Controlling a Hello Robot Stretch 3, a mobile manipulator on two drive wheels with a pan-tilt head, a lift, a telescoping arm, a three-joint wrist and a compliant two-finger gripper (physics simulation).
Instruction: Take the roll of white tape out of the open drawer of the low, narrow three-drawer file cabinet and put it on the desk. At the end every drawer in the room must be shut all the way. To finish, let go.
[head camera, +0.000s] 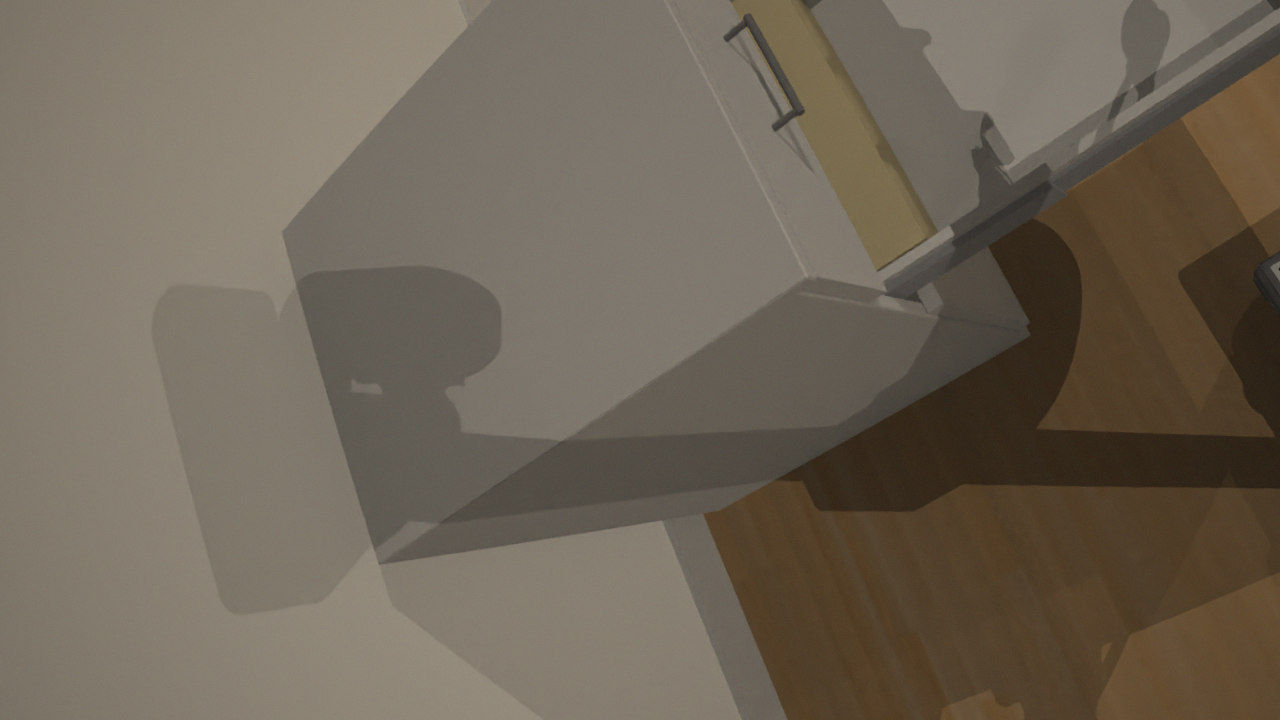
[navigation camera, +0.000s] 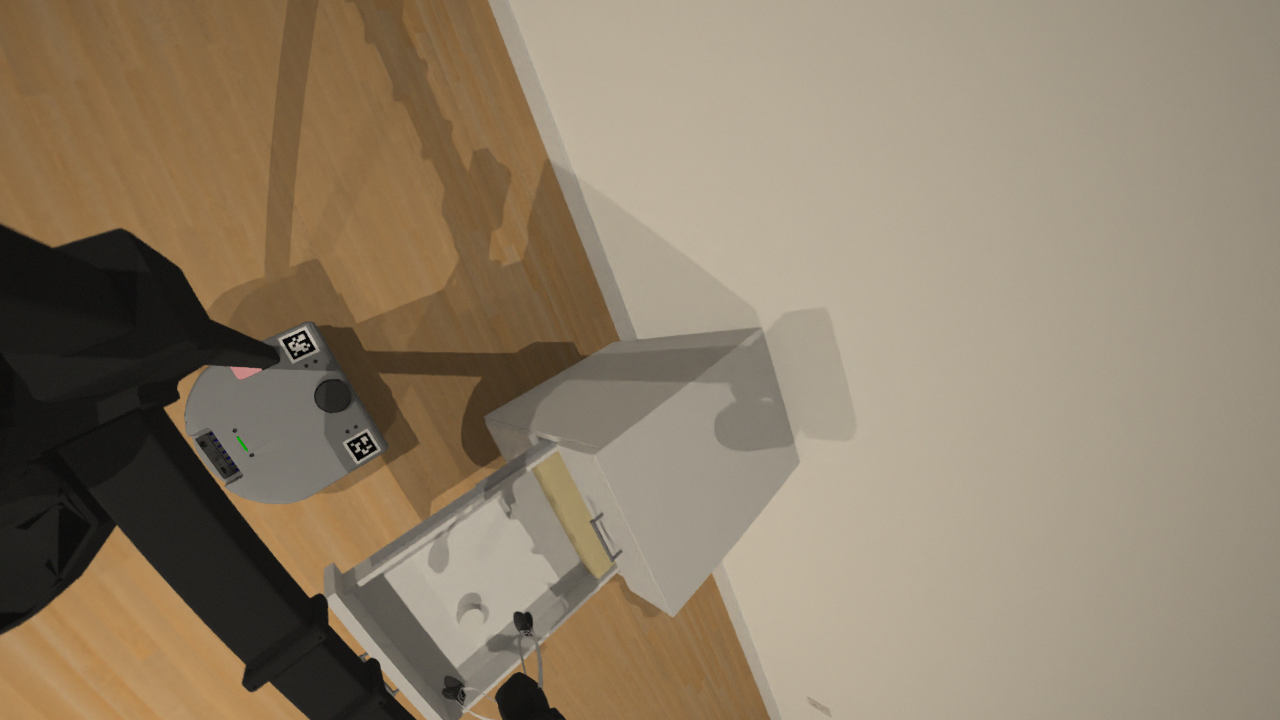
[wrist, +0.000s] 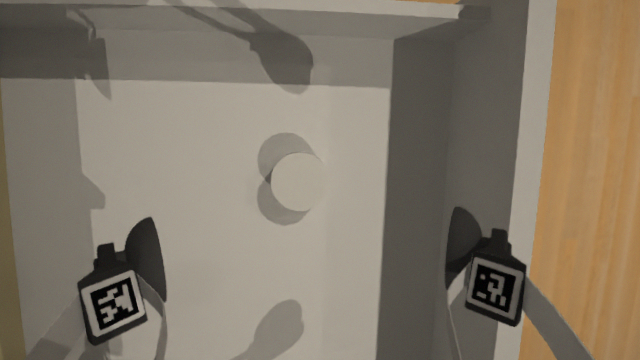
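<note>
The roll of white tape (wrist: 298, 181) (navigation camera: 474, 614) lies inside the open drawer (wrist: 535, 100) (navigation camera: 368, 626) (head camera: 1029, 53), on its pale floor. It appears as a plain pale disc in the wrist view. The drawer stands far out of the low file cabinet (head camera: 554, 179) (navigation camera: 698, 483). My gripper (wrist: 306, 240) (navigation camera: 489, 655) is open, with its fingers wide apart and no thing between them. It is over the drawer. In the wrist view the tape appears above the line between the fingertips, roughly centred sideways. The desk does not show.
A dark handle (head camera: 774, 67) (navigation camera: 604, 537) is on the cabinet's front above the open drawer. A yellowish strip (head camera: 832, 134) (navigation camera: 572, 514) crosses the drawer's cabinet end. The wall (navigation camera: 984, 268) is behind the cabinet. My base (navigation camera: 286, 429) and dark arm (navigation camera: 205, 537) are at the left.
</note>
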